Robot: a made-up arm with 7 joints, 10 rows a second.
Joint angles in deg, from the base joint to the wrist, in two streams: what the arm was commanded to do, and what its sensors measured. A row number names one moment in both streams.
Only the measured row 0 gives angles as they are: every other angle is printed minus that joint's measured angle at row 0.
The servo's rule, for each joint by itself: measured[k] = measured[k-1] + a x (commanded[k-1-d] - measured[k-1]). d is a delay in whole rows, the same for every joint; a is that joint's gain. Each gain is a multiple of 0.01, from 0.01 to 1. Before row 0 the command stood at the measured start. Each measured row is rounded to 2 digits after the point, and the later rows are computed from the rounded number. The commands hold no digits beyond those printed.
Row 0, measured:
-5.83, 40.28, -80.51, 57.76, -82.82, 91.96, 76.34
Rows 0 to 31, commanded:
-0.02, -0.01, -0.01, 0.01, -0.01, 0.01, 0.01
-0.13, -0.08, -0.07, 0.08, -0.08, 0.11, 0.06
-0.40, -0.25, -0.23, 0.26, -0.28, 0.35, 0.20
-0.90, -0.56, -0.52, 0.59, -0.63, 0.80, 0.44
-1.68, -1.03, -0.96, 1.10, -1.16, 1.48, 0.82
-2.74, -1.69, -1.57, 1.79, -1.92, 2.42, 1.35
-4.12, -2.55, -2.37, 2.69, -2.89, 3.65, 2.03
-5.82, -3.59, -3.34, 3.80, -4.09, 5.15, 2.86
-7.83, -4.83, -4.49, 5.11, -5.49, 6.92, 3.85
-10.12, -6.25, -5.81, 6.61, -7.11, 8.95, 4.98
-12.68, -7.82, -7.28, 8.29, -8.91, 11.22, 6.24
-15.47, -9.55, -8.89, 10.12, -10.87, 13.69, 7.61
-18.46, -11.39, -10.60, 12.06, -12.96, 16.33, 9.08
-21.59, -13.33, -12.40, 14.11, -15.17, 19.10, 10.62
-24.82, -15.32, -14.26, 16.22, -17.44, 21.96, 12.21
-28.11, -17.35, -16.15, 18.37, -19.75, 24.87, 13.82
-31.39, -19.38, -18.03, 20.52, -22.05, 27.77, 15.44
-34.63, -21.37, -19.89, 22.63, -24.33, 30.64, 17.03
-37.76, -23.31, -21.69, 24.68, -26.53, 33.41, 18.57
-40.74, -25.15, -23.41, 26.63, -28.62, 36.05, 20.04
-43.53, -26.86, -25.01, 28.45, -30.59, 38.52, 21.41
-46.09, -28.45, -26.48, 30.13, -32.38, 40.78, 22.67
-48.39, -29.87, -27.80, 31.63, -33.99, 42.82, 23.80
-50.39, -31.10, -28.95, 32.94, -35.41, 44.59, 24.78
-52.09, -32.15, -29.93, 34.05, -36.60, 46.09, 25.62
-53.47, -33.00, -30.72, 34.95, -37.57, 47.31, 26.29
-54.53, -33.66, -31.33, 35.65, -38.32, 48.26, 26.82
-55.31, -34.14, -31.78, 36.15, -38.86, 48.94, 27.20
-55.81, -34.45, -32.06, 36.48, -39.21, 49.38, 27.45
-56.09, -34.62, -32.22, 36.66, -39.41, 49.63, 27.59
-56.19, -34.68, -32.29, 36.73, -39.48, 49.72, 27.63
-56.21, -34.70, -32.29, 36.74, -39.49, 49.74, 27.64
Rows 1 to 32, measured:
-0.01, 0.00, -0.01, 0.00, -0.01, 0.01, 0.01
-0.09, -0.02, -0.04, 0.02, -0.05, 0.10, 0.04
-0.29, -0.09, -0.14, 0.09, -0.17, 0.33, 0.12
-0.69, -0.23, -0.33, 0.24, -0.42, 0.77, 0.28
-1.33, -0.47, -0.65, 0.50, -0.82, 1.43, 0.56
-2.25, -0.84, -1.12, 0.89, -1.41, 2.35, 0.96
-3.47, -1.35, -1.76, 1.43, -2.21, 3.56, 1.51
-5.00, -2.02, -2.57, 2.14, -3.23, 5.04, 2.20
-6.84, -2.86, -3.55, 3.03, -4.45, 6.79, 3.04
-8.97, -3.88, -4.70, 4.10, -5.89, 8.80, 4.03
-11.38, -5.06, -6.02, 5.36, -7.52, 11.05, 5.16
-14.04, -6.41, -7.48, 6.79, -9.33, 13.51, 6.41
-16.91, -7.90, -9.07, 8.37, -11.29, 16.13, 7.77
-19.95, -9.53, -10.77, 10.09, -13.39, 18.89, 9.22
-23.12, -11.27, -12.55, 11.93, -15.58, 21.75, 10.74
-26.36, -13.09, -14.39, 13.86, -17.83, 24.65, 12.31
-29.63, -14.98, -16.25, 15.86, -20.11, 27.55, 13.91
-32.88, -16.90, -18.11, 17.89, -22.39, 30.42, 15.50
-36.05, -18.82, -19.94, 19.93, -24.63, 33.20, 17.07
-39.10, -20.72, -21.71, 21.94, -26.78, 35.85, 18.58
-41.98, -22.56, -23.39, 23.89, -28.84, 38.33, 20.02
-44.65, -24.33, -24.97, 25.76, -30.75, 40.61, 21.37
-47.08, -25.99, -26.41, 27.52, -32.50, 42.67, 22.61
-49.23, -27.52, -27.71, 29.15, -34.07, 44.46, 23.72
-51.09, -28.91, -28.84, 30.62, -35.44, 45.98, 24.69
-52.64, -30.14, -29.80, 31.92, -36.59, 47.22, 25.51
-53.87, -31.20, -30.58, 33.04, -37.52, 48.19, 26.18
-54.81, -32.08, -31.19, 33.97, -38.24, 48.89, 26.70
-55.46, -32.79, -31.63, 34.72, -38.76, 49.35, 27.08
-55.87, -33.34, -31.93, 35.30, -39.11, 49.61, 27.34
-56.08, -33.74, -32.11, 35.73, -39.31, 49.71, 27.49
-56.16, -34.03, -32.20, 36.03, -39.41, 49.74, 27.57
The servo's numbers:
d 0
a 0.65 0.30 0.51 0.30 0.54 0.93 0.51

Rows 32 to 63, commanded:
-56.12, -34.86, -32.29, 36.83, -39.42, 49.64, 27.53
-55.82, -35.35, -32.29, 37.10, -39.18, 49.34, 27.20
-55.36, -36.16, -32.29, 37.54, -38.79, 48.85, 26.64
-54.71, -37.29, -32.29, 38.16, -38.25, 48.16, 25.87
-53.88, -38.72, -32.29, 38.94, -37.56, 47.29, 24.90
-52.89, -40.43, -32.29, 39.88, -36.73, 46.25, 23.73
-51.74, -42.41, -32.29, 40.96, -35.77, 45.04, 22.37
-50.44, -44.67, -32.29, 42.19, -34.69, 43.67, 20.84
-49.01, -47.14, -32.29, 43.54, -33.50, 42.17, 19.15
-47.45, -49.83, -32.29, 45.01, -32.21, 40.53, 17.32
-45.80, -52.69, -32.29, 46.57, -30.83, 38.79, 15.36
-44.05, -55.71, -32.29, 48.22, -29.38, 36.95, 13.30
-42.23, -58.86, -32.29, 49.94, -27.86, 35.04, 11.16
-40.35, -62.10, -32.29, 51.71, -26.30, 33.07, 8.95
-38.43, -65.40, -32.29, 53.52, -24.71, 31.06, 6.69
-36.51, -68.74, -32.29, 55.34, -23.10, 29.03, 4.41
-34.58, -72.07, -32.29, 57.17, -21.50, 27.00, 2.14
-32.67, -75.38, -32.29, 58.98, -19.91, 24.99, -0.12
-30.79, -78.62, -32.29, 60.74, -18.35, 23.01, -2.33
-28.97, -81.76, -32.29, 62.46, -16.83, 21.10, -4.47
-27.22, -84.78, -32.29, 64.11, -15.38, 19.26, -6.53
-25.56, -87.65, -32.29, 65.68, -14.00, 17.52, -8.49
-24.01, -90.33, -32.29, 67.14, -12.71, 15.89, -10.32
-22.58, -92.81, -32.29, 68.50, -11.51, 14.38, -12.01
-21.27, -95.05, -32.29, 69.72, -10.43, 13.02, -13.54
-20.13, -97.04, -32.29, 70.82, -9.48, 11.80, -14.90
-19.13, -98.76, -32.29, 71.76, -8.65, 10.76, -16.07
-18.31, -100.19, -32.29, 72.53, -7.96, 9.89, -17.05
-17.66, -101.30, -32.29, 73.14, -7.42, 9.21, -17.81
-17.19, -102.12, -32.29, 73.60, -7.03, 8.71, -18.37
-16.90, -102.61, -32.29, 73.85, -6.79, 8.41, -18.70
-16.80, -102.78, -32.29, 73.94, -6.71, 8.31, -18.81
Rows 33 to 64, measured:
-56.13, -34.28, -32.25, 36.27, -39.42, 49.65, 27.55
-55.93, -34.60, -32.27, 36.52, -39.29, 49.36, 27.37
-55.56, -35.07, -32.28, 36.83, -39.02, 48.89, 27.00
-55.01, -35.74, -32.29, 37.23, -38.60, 48.21, 26.42
-54.28, -36.63, -32.29, 37.74, -38.04, 47.35, 25.64
-53.38, -37.77, -32.29, 38.38, -37.33, 46.33, 24.67
-52.31, -39.16, -32.29, 39.15, -36.49, 45.13, 23.50
-51.09, -40.81, -32.29, 40.06, -35.52, 43.77, 22.14
-49.74, -42.71, -32.29, 41.10, -34.43, 42.28, 20.62
-48.25, -44.85, -32.29, 42.27, -33.23, 40.65, 18.94
-46.66, -47.20, -32.29, 43.56, -31.93, 38.92, 17.11
-44.96, -49.75, -32.29, 44.96, -30.55, 37.09, 15.17
-43.19, -52.48, -32.29, 46.45, -29.10, 35.18, 13.12
-41.34, -55.37, -32.29, 48.03, -27.59, 33.22, 10.99
-39.45, -58.38, -32.29, 49.68, -26.03, 31.21, 8.80
-37.54, -61.49, -32.29, 51.38, -24.45, 29.18, 6.56
-35.62, -64.66, -32.29, 53.12, -22.86, 27.15, 4.31
-33.70, -67.88, -32.29, 54.88, -21.27, 25.14, 2.05
-31.81, -71.10, -32.29, 56.64, -19.69, 23.16, -0.18
-29.96, -74.30, -32.29, 58.39, -18.15, 21.24, -2.37
-28.18, -77.44, -32.29, 60.11, -16.65, 19.40, -4.49
-26.48, -80.50, -32.29, 61.78, -15.22, 17.65, -6.53
-24.87, -83.45, -32.29, 63.39, -13.86, 16.01, -8.46
-23.38, -86.26, -32.29, 64.92, -12.59, 14.49, -10.27
-22.01, -88.90, -32.29, 66.36, -11.42, 13.12, -11.94
-20.79, -91.34, -32.29, 67.70, -10.37, 11.89, -13.45
-19.71, -93.57, -32.29, 68.92, -9.44, 10.84, -14.79
-18.80, -95.56, -32.29, 70.00, -8.64, 9.96, -15.94
-18.06, -97.28, -32.29, 70.94, -7.98, 9.26, -16.89
-17.49, -98.73, -32.29, 71.74, -7.47, 8.75, -17.64
-17.11, -99.89, -32.29, 72.37, -7.10, 8.43, -18.18
-16.91, -100.76, -32.29, 72.84, -6.89, 8.32, -18.50

